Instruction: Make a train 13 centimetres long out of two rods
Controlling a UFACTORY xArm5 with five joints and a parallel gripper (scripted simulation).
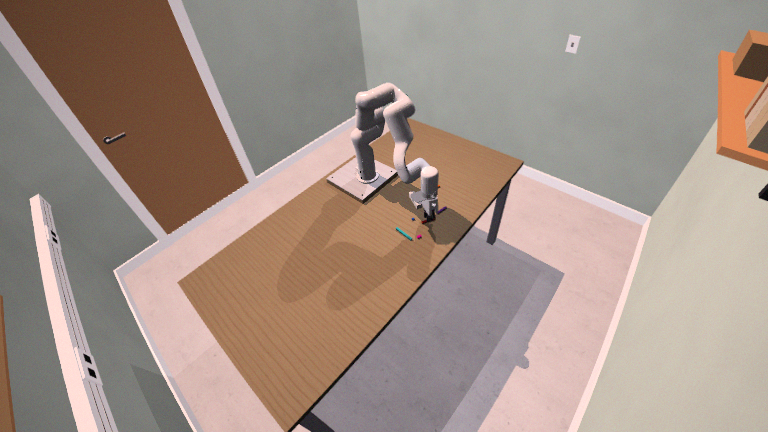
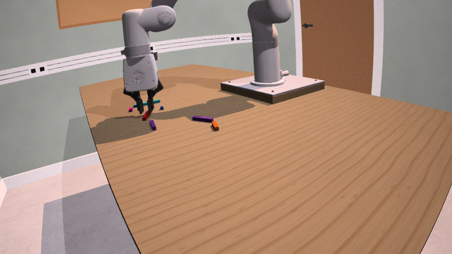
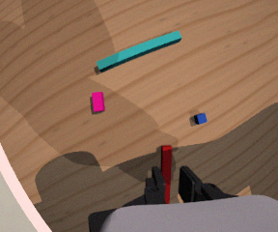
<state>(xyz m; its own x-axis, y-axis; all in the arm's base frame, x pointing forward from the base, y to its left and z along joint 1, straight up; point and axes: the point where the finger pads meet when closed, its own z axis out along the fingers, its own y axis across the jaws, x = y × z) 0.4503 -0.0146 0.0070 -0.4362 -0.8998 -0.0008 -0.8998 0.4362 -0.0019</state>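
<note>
Now: the red rod 3 cm below my hand. Round my hand: turquoise rod: 3 cm behind, 14 cm to the right, 3 cm below; then magenta rod: 3 cm ahead, 11 cm to the right, 3 cm below; then blue rod: 6 cm behind, 4 cm to the right, 3 cm below.
</note>
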